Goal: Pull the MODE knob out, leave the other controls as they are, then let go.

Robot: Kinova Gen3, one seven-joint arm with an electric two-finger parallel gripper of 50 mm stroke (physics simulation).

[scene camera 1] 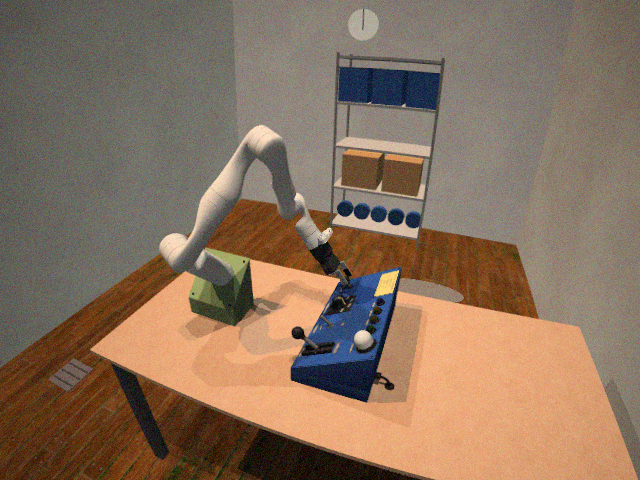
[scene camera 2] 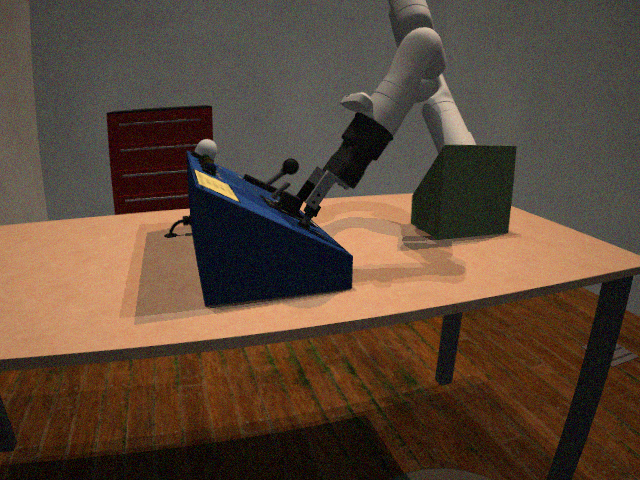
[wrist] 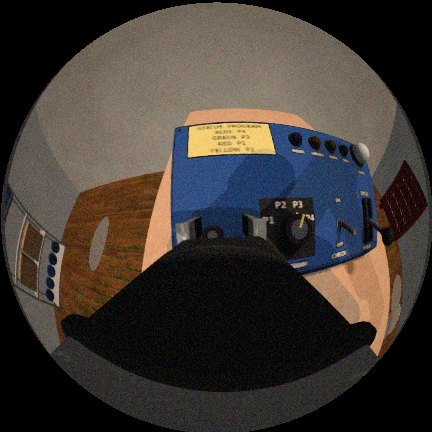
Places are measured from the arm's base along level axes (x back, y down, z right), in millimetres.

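Pixels of known places: gripper, fingertip midpoint: (scene camera 1: pixel 348 279) (scene camera 2: pixel 305 202) (wrist: pixel 221 224); arm's base at its link origin: (scene camera 1: pixel 222 273) (scene camera 2: pixel 463 166).
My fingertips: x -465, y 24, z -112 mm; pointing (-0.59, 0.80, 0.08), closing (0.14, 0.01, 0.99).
Note:
Ahead of a thing's pixels: the offset from my fingertips to its middle. "spot": to the spot under its first point.
The blue control panel (scene camera 1: pixel 356 310) (scene camera 2: pixel 268 258) (wrist: pixel 225 180) stands on the table. A small black round knob {dy +27, dx -2, dz -12 mm} (scene camera 2: pixel 311 211) (wrist: pixel 213 234) sits near its end below the yellow sheet. I take it for the MODE knob; its label does not show. My gripper (scene camera 1: pixel 345 279) (scene camera 2: pixel 305 204) (wrist: pixel 221 224) is open, low over the panel, with its fingers on either side of this knob. The knob is nearer the left finger in the wrist view, and its lower part is hidden there by the gripper body. Whether a finger touches it, I cannot tell.
Beside the knob is the P1–P4 selector {dy +25, dx +16, dz +107 mm} (wrist: pixel 299 230), close to the right finger in the wrist view. Further along are a toggle switch {dy +22, dx +43, dz +224 mm} (wrist: pixel 347 227), a ball-ended lever (scene camera 1: pixel 298 332) (scene camera 2: pixel 290 166), several dark round lamps and a white dome {spot: dy -77, dx -90, dz +393 mm} (scene camera 1: pixel 363 339) (scene camera 2: pixel 206 148) (wrist: pixel 360 153).

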